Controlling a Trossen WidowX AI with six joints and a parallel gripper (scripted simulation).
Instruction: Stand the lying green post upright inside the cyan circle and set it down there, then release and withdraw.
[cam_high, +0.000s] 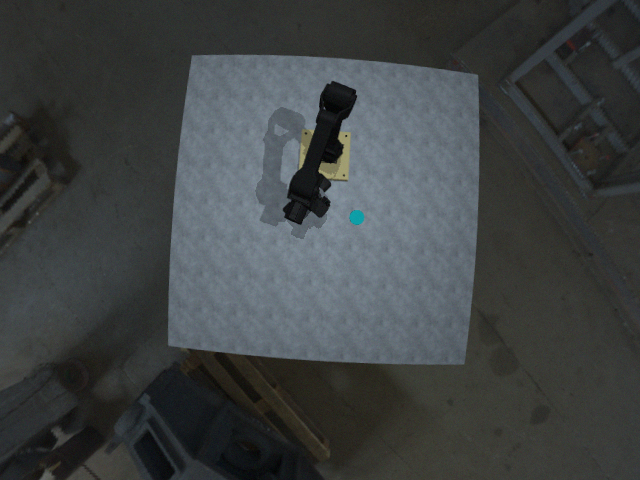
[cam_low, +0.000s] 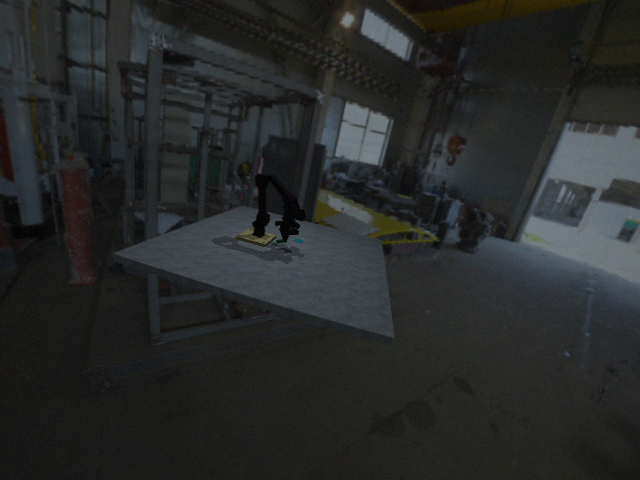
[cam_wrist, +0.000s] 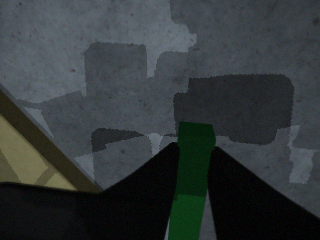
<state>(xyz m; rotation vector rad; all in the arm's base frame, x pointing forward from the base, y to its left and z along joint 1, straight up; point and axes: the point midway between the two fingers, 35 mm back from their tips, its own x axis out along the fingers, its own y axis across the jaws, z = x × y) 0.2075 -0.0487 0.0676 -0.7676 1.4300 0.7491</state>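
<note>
My gripper tip is now 2 cm short of the cyan circle, 20 cm to the right of it and 5 cm above it. Also, from my gripper tip: green post 1 cm behind, 2 cm to the right.
</note>
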